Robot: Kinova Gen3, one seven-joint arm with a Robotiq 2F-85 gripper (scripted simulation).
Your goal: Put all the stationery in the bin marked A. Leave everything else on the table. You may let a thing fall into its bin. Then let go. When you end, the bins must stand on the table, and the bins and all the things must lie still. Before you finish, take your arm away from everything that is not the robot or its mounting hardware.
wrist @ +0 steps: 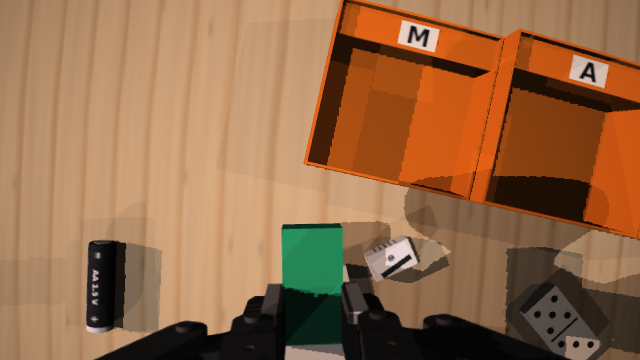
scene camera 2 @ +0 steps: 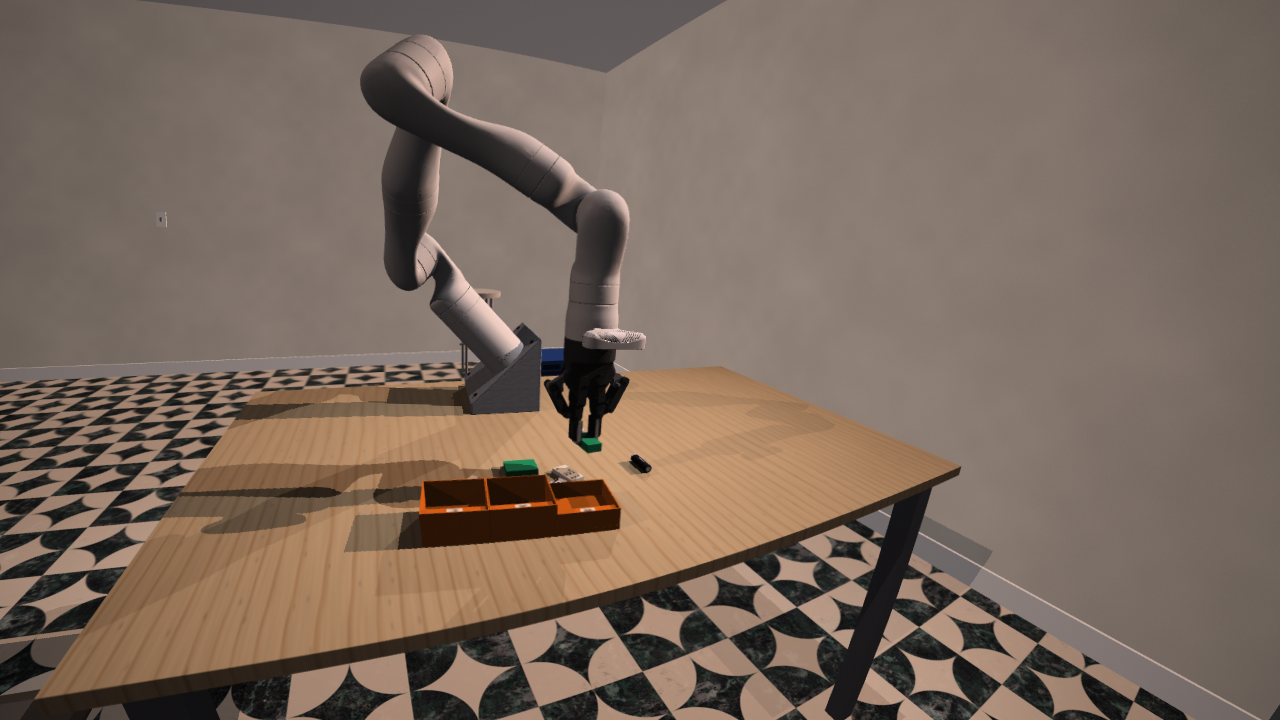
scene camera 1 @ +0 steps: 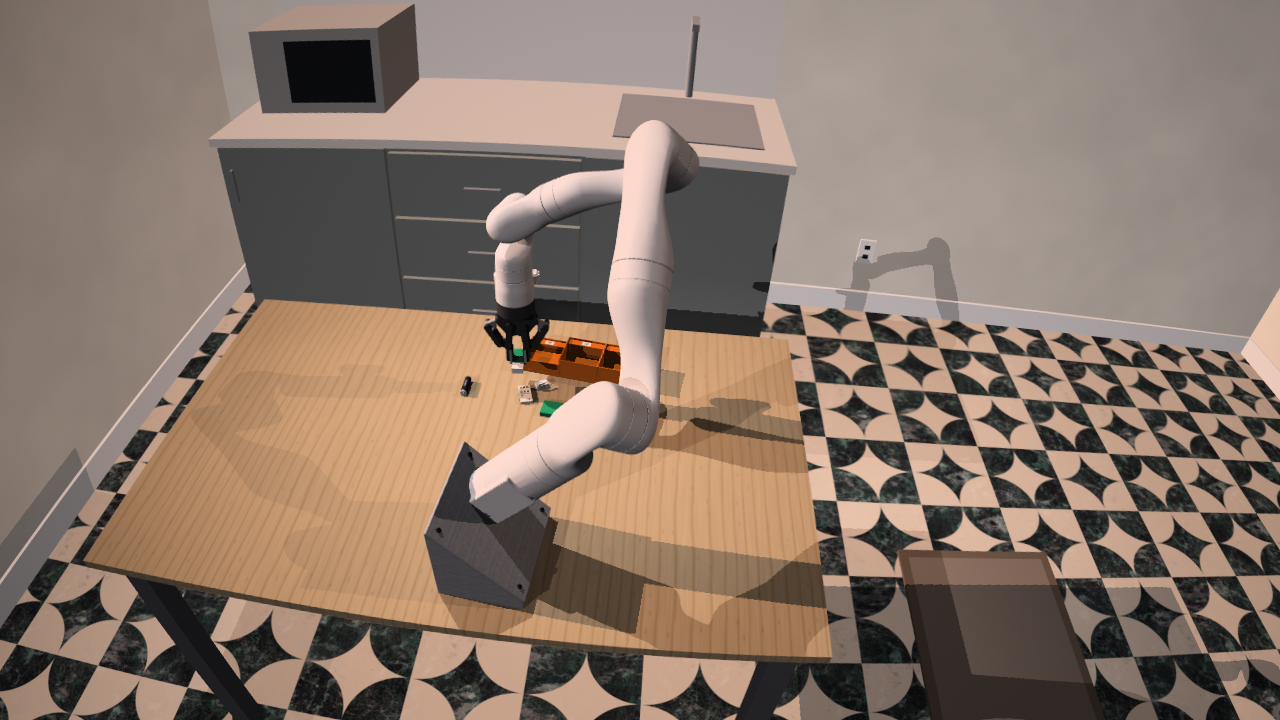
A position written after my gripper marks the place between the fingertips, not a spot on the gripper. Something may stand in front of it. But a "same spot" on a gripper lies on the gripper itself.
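Bin: visible in scene camera 1, in the wrist view, in scene camera 2 (536, 518). Same spot on the bin: (scene camera 1: 583, 360) and (wrist: 538, 107). My gripper: visible in scene camera 1, in scene camera 2, in the wrist view (312, 306). Same spot on my gripper: (scene camera 1: 527, 342) and (scene camera 2: 569, 403).
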